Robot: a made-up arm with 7 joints. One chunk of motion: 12 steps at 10 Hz.
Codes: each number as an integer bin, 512 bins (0 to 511) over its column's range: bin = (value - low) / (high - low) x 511, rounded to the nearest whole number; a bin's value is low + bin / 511 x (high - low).
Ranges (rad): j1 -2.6..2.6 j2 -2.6..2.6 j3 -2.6..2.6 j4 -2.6..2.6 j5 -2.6..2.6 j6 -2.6..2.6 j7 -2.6..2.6
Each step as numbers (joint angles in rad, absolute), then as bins.
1 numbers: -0.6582 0.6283 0.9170 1.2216 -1.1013 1.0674 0.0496
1 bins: 191 317 346 376 147 360 260
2 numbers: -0.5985 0.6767 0.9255 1.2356 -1.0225 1.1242 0.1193
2 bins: 197 322 346 377 155 366 267
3 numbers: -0.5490 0.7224 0.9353 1.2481 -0.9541 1.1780 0.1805
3 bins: 202 326 347 378 162 371 273
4 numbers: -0.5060 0.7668 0.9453 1.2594 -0.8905 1.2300 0.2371
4 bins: 206 331 348 379 168 376 279
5 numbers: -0.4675 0.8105 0.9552 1.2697 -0.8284 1.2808 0.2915
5 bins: 210 335 349 380 174 381 284
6 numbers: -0.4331 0.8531 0.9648 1.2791 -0.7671 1.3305 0.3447
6 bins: 213 339 350 381 180 386 289
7 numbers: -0.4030 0.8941 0.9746 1.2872 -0.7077 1.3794 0.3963
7 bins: 216 343 351 382 186 391 294
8 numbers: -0.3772 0.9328 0.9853 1.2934 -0.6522 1.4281 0.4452
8 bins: 218 347 352 383 191 396 299
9 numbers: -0.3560 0.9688 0.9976 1.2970 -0.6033 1.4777 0.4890
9 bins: 221 351 354 383 196 401 304
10 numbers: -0.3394 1.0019 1.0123 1.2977 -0.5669 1.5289 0.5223
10 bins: 222 354 355 383 200 406 307
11 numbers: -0.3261 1.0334 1.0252 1.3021 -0.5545 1.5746 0.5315
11 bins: 223 357 356 383 201 410 308
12 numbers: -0.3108 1.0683 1.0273 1.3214 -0.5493 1.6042 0.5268
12 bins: 225 360 356 385 202 413 307
